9 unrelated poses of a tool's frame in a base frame.
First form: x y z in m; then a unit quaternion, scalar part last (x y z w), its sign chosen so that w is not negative.
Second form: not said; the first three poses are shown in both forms.
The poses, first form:
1: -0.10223 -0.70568 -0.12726 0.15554 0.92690 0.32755 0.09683
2: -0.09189 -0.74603 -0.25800 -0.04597 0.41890 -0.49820 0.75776
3: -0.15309 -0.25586 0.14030 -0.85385 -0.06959 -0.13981 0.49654
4: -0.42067 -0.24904 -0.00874 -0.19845 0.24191 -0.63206 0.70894
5: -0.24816 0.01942 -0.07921 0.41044 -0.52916 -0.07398 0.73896
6: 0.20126 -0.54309 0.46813 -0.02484 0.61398 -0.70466 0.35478
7: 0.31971 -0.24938 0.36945 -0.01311 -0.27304 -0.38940 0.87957
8: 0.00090 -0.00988 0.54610 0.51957 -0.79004 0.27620 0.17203
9: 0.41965 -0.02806 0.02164 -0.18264 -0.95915 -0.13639 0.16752
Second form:
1: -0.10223 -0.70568 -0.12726 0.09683 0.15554 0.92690 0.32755
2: -0.09189 -0.74603 -0.25800 0.75776 -0.04597 0.41890 -0.49820
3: -0.15309 -0.25586 0.14030 0.49654 -0.85385 -0.06959 -0.13981
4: -0.42067 -0.24904 -0.00874 0.70894 -0.19845 0.24191 -0.63206
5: -0.24816 0.01942 -0.07921 0.73896 0.41044 -0.52916 -0.07398
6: 0.20126 -0.54309 0.46813 0.35478 -0.02484 0.61398 -0.70466
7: 0.31971 -0.24938 0.36945 0.87957 -0.01311 -0.27304 -0.38940
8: 0.00090 -0.00988 0.54610 0.17203 0.51957 -0.79004 0.27620
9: 0.41965 -0.02806 0.02164 0.16752 -0.18264 -0.95915 -0.13639
